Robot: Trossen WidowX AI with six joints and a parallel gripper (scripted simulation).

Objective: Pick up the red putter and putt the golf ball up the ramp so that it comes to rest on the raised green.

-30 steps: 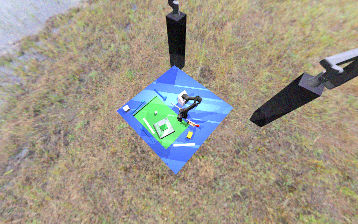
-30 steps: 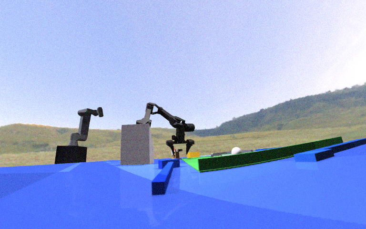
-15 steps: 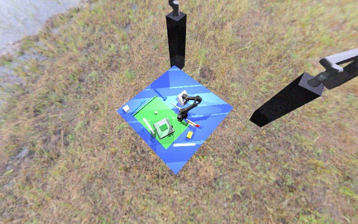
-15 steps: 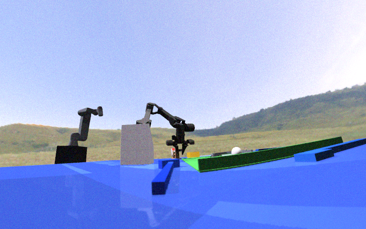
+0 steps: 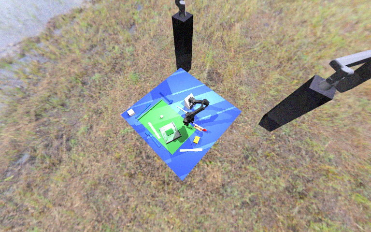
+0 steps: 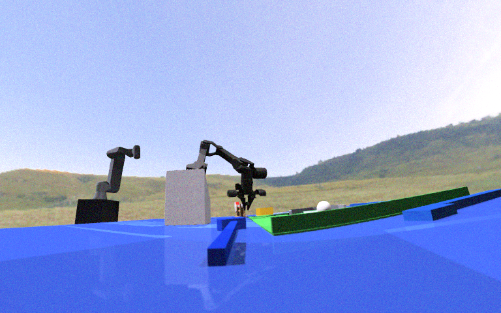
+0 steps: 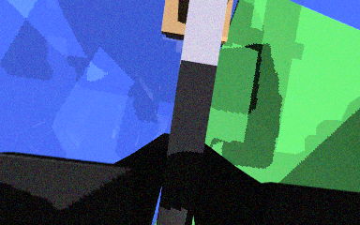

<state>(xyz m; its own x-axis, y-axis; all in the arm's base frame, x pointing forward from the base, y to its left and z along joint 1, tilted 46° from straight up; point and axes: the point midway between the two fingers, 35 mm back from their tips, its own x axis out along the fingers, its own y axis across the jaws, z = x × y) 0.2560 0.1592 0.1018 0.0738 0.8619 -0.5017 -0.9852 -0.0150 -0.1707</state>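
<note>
My gripper tip is 2 cm past the red putter, 11 cm to the right of it and 3 cm below it. From my gripper tip the other things lie so: green mat (23 cm ahead, 26 cm to the right, 4 cm below); yellow block (14 cm ahead, 22 cm to the left, 2 cm below); white golf ball (18 cm ahead, 39 cm to the right, 2 cm below).
</note>
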